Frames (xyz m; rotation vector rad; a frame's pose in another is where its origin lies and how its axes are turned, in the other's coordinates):
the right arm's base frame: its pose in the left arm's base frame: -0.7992 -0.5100 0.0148 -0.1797 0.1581 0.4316
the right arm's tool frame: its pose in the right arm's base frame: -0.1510 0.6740 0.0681 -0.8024 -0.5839 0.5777
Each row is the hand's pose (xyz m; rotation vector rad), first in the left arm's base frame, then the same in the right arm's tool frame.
Working: the left arm's base frame: its pose in the right arm's tool frame: 0.4057 -0.6716 -0.9295 0.7937 0.5671 -1.0922

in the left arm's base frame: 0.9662 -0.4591 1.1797 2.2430 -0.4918 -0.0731
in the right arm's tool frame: 0.3634 -2.2575 -1.0677 2.1926 -1.4683 -1.6373
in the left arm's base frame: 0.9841 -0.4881 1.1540 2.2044 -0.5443 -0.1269
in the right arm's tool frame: 0.3425 -2.2539 -1.1047 2.1187 -1.4627 -1.7122
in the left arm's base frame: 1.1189 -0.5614 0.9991 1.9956 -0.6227 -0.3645
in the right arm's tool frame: 0.3204 -2.2227 -1.3194 1.8824 -1.2709 -2.0017
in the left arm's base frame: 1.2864 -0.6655 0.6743 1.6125 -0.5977 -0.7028
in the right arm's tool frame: 0.2777 -2.0817 -1.6696 1.5499 -0.8042 -2.3443
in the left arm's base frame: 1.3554 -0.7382 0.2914 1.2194 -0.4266 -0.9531
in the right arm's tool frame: 0.2265 -1.8322 -1.9726 1.2953 -0.2290 -2.5053
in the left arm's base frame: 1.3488 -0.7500 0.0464 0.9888 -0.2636 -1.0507
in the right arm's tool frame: 0.2073 -1.6360 -2.1188 1.1881 0.1457 -2.5062
